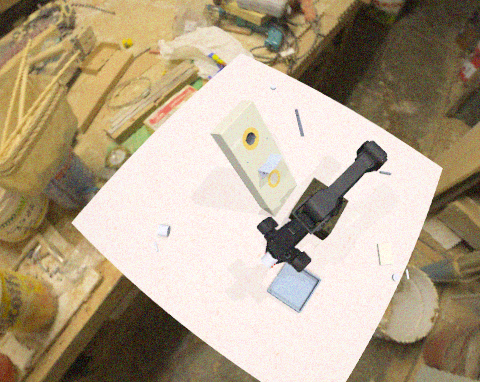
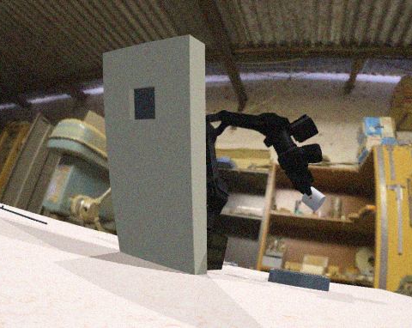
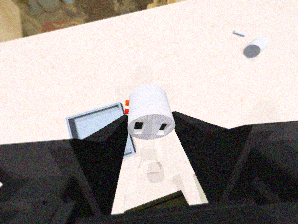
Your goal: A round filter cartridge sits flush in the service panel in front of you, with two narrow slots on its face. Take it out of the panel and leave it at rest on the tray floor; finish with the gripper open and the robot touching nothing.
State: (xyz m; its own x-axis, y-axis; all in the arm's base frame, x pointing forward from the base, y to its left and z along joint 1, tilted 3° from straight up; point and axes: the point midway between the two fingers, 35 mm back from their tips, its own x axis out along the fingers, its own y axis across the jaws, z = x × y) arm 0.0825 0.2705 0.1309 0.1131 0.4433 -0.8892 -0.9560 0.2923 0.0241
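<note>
Now: gripper tip 21 cm above the blue tray, 13 cm past it and 1 cm to the right of it. From my gripper tip the other things lie so: pale card (42 cm behind, 30 cm to the right, 21 cm below); then round white filter cartridge (right at my gripper tip); then grey bracket (30 cm to the right, 18 cm ahead, 3 cm below).
</note>
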